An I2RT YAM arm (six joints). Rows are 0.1 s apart.
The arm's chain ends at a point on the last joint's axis. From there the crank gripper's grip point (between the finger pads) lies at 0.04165 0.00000 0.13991 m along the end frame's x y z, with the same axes.
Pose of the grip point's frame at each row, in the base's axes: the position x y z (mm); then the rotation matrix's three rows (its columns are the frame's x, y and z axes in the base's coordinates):
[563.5, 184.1, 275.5], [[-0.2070, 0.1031, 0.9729], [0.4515, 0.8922, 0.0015], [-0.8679, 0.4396, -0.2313]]
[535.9, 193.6, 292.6], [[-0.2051, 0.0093, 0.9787], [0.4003, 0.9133, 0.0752], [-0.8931, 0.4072, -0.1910]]
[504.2, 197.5, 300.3], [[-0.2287, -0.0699, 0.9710], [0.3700, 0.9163, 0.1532], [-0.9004, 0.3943, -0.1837]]
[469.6, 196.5, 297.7], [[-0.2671, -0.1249, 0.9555], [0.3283, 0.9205, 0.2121], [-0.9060, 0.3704, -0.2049]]
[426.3, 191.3, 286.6], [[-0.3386, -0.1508, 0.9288], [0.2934, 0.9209, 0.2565], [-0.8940, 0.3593, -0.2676]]
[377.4, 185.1, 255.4], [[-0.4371, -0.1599, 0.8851], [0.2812, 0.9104, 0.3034], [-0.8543, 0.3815, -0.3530]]
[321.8, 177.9, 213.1], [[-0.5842, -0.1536, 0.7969], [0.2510, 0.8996, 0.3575], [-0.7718, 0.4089, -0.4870]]
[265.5, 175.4, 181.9], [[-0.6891, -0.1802, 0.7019], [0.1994, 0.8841, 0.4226], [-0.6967, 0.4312, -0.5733]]
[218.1, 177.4, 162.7], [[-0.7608, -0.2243, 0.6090], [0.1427, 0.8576, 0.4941], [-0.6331, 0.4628, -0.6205]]
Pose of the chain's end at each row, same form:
[436.0, 165.1, 344.0], [[-0.2070, 0.1031, 0.9729], [0.4515, 0.8922, 0.0015], [-0.8679, 0.4396, -0.2313]]
[407.5, 166.4, 356.5], [[-0.2051, 0.0093, 0.9787], [0.4003, 0.9133, 0.0752], [-0.8931, 0.4072, -0.1910]]
[377.9, 160.7, 363.5], [[-0.2287, -0.0699, 0.9710], [0.3700, 0.9163, 0.1532], [-0.9004, 0.3943, -0.1837]]
[347.0, 153.2, 364.1], [[-0.2671, -0.1249, 0.9555], [0.3283, 0.9205, 0.2121], [-0.9060, 0.3704, -0.2049]]
[310.5, 143.2, 361.3], [[-0.3386, -0.1508, 0.9288], [0.2934, 0.9209, 0.2565], [-0.8940, 0.3593, -0.2676]]
[271.8, 130.9, 340.4], [[-0.4371, -0.1599, 0.8851], [0.2812, 0.9104, 0.3034], [-0.8543, 0.3815, -0.3530]]
[234.6, 117.4, 313.4], [[-0.5842, -0.1536, 0.7969], [0.2510, 0.8996, 0.3575], [-0.7718, 0.4089, -0.4870]]
[196.0, 108.0, 291.1], [[-0.6891, -0.1802, 0.7019], [0.1994, 0.8841, 0.4226], [-0.6967, 0.4312, -0.5733]]
[164.6, 102.3, 275.9], [[-0.7608, -0.2243, 0.6090], [0.1427, 0.8576, 0.4941], [-0.6331, 0.4628, -0.6205]]

